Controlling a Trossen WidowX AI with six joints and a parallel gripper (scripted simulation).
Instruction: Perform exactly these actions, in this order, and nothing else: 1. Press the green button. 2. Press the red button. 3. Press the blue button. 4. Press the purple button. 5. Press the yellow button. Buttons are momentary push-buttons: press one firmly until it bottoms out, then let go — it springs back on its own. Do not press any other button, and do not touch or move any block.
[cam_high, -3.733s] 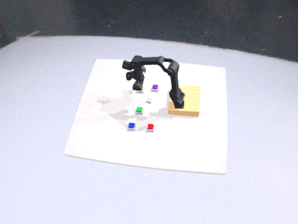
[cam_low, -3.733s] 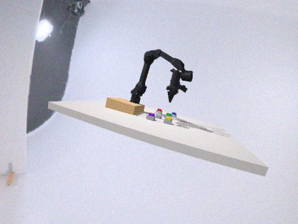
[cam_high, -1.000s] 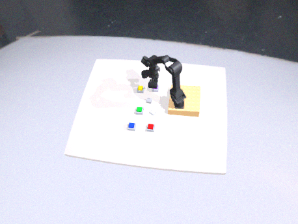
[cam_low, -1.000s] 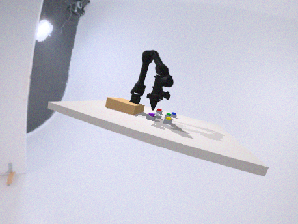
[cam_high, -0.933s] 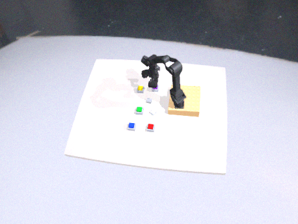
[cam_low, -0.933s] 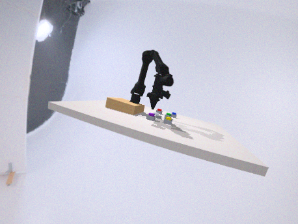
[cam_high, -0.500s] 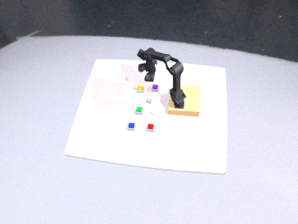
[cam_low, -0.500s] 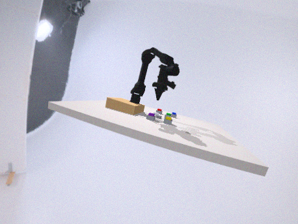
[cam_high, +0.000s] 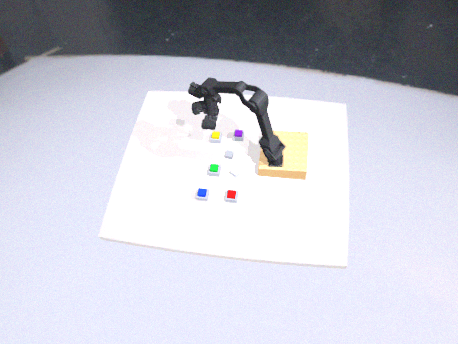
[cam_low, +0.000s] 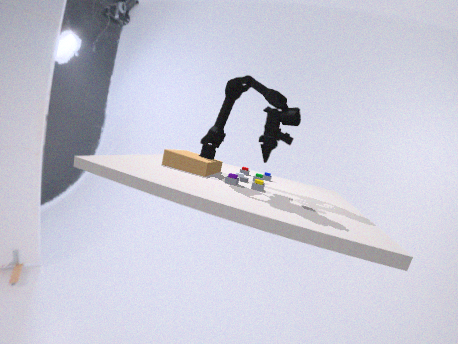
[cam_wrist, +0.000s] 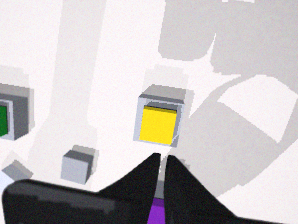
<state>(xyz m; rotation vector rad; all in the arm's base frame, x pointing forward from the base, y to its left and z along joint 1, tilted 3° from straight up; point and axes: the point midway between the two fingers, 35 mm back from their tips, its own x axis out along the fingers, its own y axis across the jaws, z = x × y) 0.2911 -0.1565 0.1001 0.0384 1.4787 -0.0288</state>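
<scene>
Right now my gripper tip is 8 cm above the yellow button and 1 cm past it. Round my gripper tip: grey block: 10 cm to the left, 10 cm below, 8 cm behind; green button: 19 cm to the left, 8 cm below, 2 cm behind; purple button: 11 cm behind, 8 cm below, 1 cm to the right.
</scene>
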